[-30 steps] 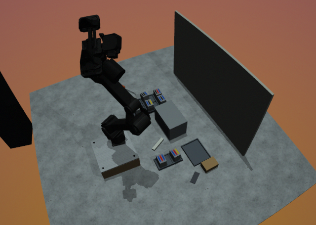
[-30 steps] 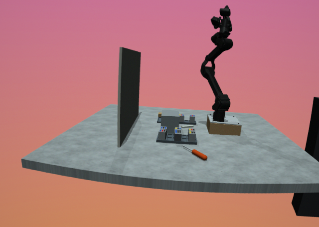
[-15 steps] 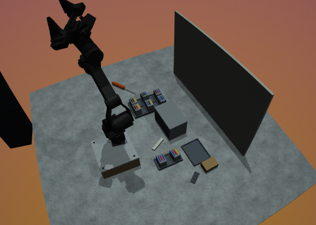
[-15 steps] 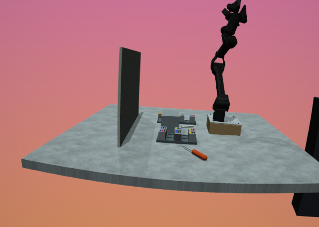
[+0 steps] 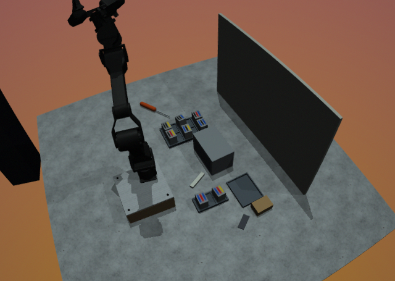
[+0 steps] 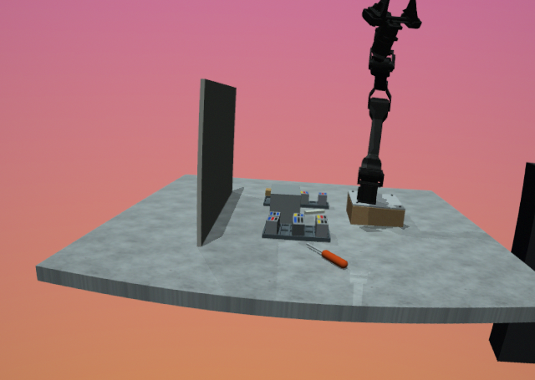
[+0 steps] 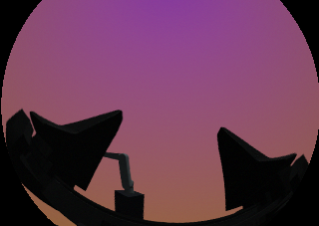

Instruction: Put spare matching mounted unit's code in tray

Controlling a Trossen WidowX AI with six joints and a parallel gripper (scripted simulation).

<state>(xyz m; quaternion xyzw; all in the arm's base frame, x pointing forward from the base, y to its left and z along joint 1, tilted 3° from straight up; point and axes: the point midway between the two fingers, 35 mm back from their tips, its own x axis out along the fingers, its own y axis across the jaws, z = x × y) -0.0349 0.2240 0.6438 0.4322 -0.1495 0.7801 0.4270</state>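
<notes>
The grey spare is 69 cm below my gripper tip, 27 cm ahead of it and 6 cm to the right of it. Round my gripper tip: tall wall panel 58 cm ahead, 51 cm below, 15 cm to the right; pale strip 73 cm below, 29 cm to the right, 26 cm ahead; mounted unit 68 cm below, 35 cm ahead, 19 cm to the right.
</notes>
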